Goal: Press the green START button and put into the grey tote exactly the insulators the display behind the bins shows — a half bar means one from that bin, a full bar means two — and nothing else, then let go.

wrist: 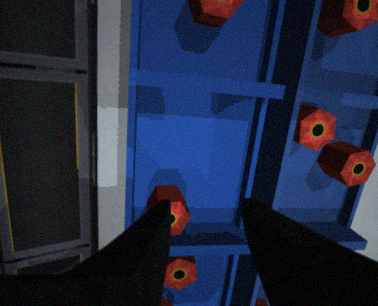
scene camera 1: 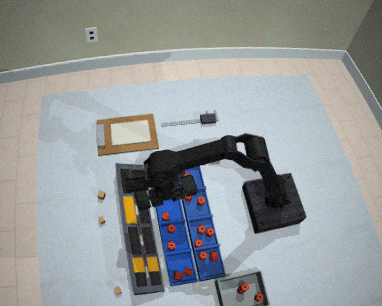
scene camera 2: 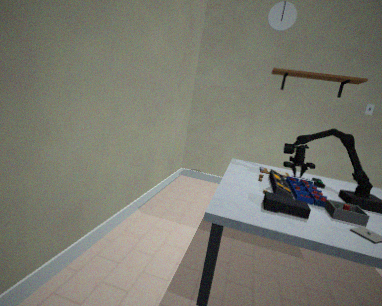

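The gripper is partly open and empty, pointing down over the left row of blue bins. In the wrist view its left finger overlaps a red insulator at a bin's lower left; height is hard to tell. Its fingertips are hidden in scene camera 1. The display shows a full yellow bar and two half bars; its far end is covered by the arm. The grey tote holds red insulators. The START button is hidden in scene camera 1.
Right-row bins hold several insulators. Bin dividers stand up. Small wooden cubes lie beyond the display. A clipboard and a dark device lie at the back. A black box stands near the front.
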